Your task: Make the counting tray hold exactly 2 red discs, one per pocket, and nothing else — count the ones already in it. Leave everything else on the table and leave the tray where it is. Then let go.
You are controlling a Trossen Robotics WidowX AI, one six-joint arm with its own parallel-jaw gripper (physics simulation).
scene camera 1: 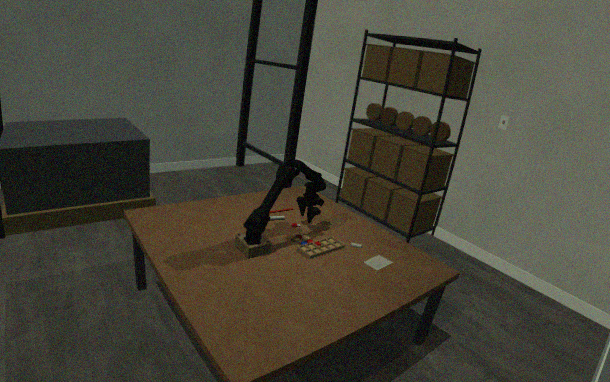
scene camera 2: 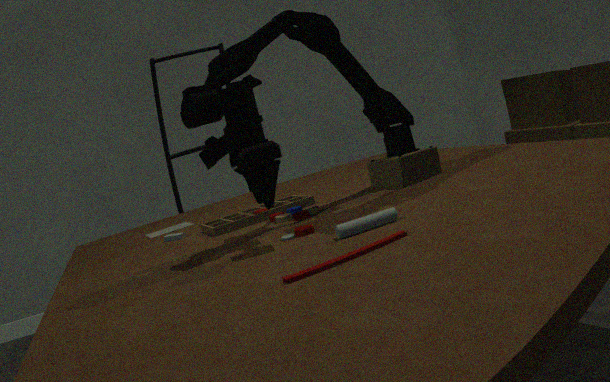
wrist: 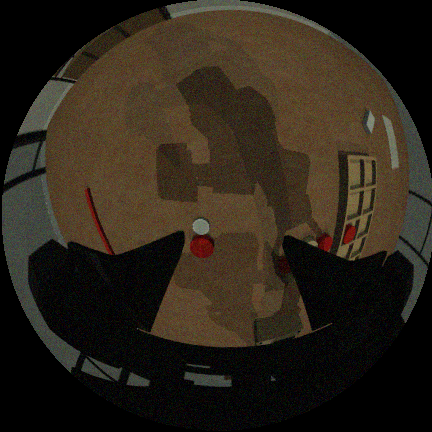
Labels:
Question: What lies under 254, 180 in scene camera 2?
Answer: My gripper.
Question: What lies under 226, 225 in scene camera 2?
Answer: A wooden counting tray.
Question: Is my gripper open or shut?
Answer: Open.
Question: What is my gripper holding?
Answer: Nothing.

